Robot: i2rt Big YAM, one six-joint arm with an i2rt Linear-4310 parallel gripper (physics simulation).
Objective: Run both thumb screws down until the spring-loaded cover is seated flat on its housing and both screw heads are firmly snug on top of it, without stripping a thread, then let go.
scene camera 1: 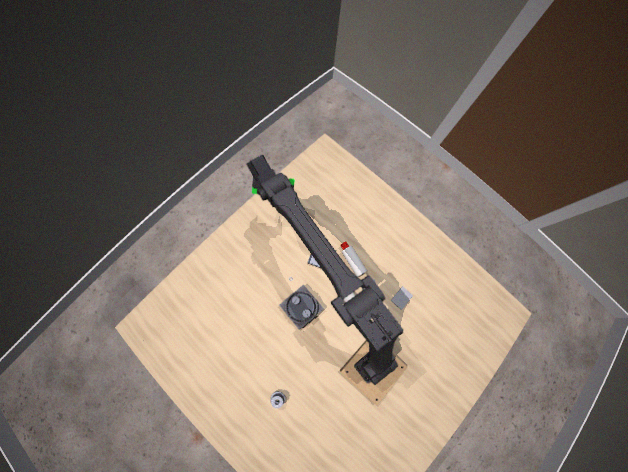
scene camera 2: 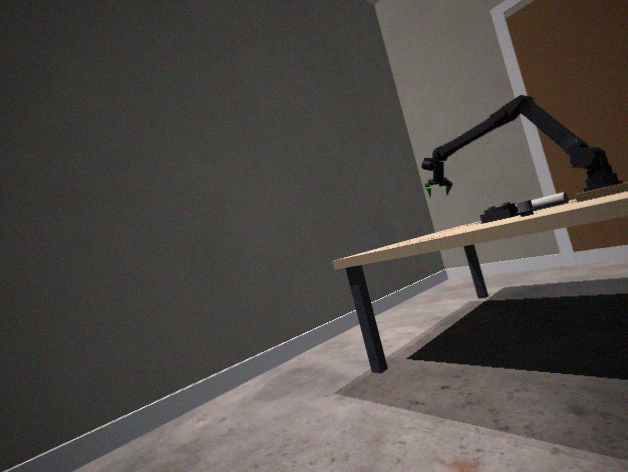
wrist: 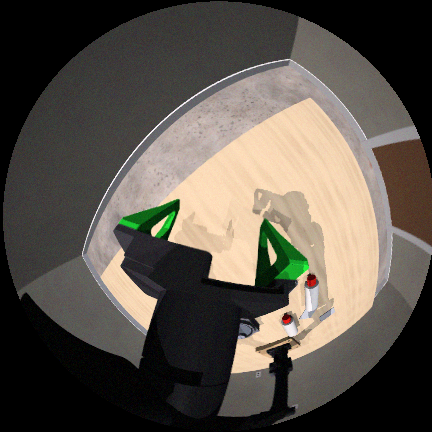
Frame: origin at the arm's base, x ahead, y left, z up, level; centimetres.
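Where they show: gripper, fingertip midpoint: (scene camera 2: 438, 196) (wrist: 220, 212); arm's base, origin of the base link: (scene camera 2: 603, 188) (wrist: 278, 348).
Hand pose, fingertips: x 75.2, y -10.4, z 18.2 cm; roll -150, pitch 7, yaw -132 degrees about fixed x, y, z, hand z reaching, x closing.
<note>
Things, the pixels of their top centre, and the offset from my fingertips. "*": a spot on its surface instead.
- square dark housing, surface spot: (scene camera 1: 285, 306) * dx -37.0, dy +23.2, dz -15.2 cm
- round dark cover, middle of its top: (wrist: 236, 331) (scene camera 1: 301, 306) dx -40.8, dy +18.5, dz -15.4 cm
- white red-capped tube, middle of its top: (wrist: 313, 297) (scene camera 1: 353, 257) dx -38.1, dy -10.1, dz -15.8 cm
- second red-capped tube, middle of its top: (wrist: 290, 329) (scene camera 2: 544, 197) dx -52.4, dy +0.9, dz -15.8 cm
- grey tile, middle of its top: (scene camera 1: 402, 297) (wrist: 326, 314) dx -64.0, dy -16.7, dz -20.5 cm
- small piece, middle of its top: (scene camera 1: 321, 256) dx -29.4, dy -0.5, dz -18.8 cm
- silver round part, middle of its top: (scene camera 2: 523, 201) (scene camera 1: 277, 402) dx -63.3, dy +46.7, dz -15.9 cm
A square dark housing (scene camera 1: 285, 306) lies on the table, left of the arm in scene camera 1, with a round dark cover (scene camera 1: 301, 307) on it. Two grey round screw heads, one thumb screw (scene camera 1: 295, 300) and the other thumb screw (scene camera 1: 306, 313), show on the cover. Their height and any gap under the cover cannot be told. In the wrist view part of the housing (wrist: 248, 328) shows behind the gripper body. My gripper (scene camera 1: 273, 186) (scene camera 2: 439, 194) (wrist: 220, 212) is open and empty, fingers down, high above the table's far edge region and well away from the housing.
A white red-capped tube (scene camera 1: 355, 261) (wrist: 311, 296) lies near the arm; a second red-capped tube (wrist: 289, 325) is near the base plate (scene camera 1: 376, 390) (wrist: 272, 346). A grey tile (scene camera 1: 401, 298) (wrist: 326, 314), a small piece (scene camera 1: 314, 261) and a silver round part (scene camera 1: 277, 399) are on the table.
</note>
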